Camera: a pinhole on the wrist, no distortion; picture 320 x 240 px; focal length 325.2 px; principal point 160.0 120.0 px. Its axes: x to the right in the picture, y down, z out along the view. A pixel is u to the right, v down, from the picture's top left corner.
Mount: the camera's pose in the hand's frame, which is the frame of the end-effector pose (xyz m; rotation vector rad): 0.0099 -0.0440 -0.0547 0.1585 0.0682 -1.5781
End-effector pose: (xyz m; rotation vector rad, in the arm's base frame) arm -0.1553 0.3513 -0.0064 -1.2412 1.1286 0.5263
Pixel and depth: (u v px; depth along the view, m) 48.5 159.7 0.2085
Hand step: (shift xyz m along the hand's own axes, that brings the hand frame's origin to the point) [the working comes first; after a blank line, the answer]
In the camera's frame: -0.0715 0.0255 0.2085

0.0237 -0.0035 0.1630
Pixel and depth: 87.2 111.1 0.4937
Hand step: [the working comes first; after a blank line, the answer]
In the camera's frame: -0.1105 -0.0135 0.4937

-0.0315 -0.0052 0.4482
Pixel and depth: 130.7 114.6 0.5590
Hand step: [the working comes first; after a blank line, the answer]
In the camera's frame: -0.0504 -0.0093 0.5590

-0.0314 -0.0741 0.5043
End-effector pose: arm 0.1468 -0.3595 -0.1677 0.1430 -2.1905 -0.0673
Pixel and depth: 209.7 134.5 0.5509
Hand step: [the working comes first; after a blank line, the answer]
In the camera's frame: 0.0842 0.0246 0.5509

0.0019 -0.2066 0.4789
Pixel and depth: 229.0 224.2 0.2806
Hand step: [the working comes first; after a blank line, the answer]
In the camera's frame: 0.0595 0.0899 0.2806

0.0830 -0.1444 0.2190
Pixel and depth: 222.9 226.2 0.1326
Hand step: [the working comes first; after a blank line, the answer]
In the camera's frame: 0.0256 0.0433 0.1326

0.0453 -0.0890 0.0751
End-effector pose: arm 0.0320 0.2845 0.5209 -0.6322 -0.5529 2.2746
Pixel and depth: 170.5 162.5 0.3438
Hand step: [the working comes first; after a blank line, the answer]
In the camera's frame: 0.0111 0.0449 0.3438

0.0348 -0.1049 0.2859
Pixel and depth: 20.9 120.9 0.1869
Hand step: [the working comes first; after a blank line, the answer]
In the camera's frame: -0.0799 0.0005 0.1869

0.0001 0.0083 0.1415
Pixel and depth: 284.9 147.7 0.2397
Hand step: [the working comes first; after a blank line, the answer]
In the camera's frame: 0.0921 0.0204 0.2397

0.0158 -0.1697 0.1700
